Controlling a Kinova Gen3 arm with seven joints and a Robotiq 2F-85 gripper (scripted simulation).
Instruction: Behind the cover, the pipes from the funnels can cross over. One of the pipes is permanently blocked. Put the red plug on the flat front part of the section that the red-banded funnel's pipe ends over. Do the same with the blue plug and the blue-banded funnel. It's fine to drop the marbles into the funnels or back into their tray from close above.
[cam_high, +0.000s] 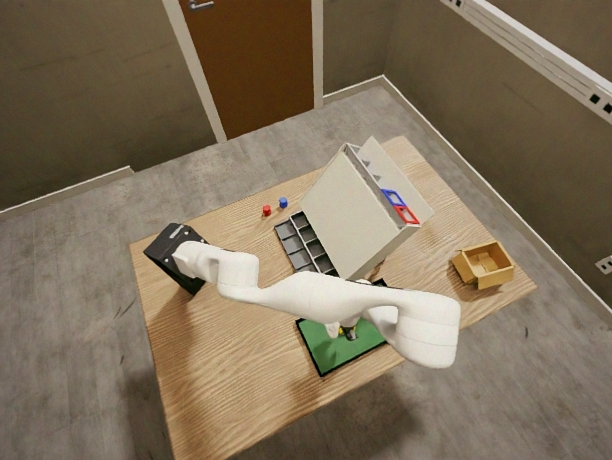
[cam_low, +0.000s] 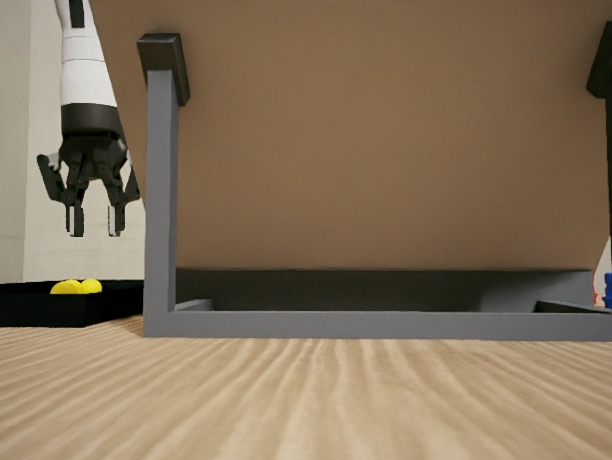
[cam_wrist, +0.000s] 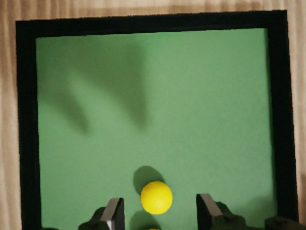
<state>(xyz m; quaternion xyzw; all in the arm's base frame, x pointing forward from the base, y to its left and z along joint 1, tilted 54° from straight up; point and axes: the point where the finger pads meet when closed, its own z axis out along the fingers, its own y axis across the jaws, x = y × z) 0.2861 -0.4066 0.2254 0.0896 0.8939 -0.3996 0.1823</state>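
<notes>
The green marble tray lies 9 cm below my hand, 5 cm ahead of it and 2 cm to the right of it. Round my hand: cardboard box 57 cm ahead, 22 cm to the right, 6 cm below; slanted cover 27 cm ahead, 26 cm to the left, 11 cm above.
</notes>
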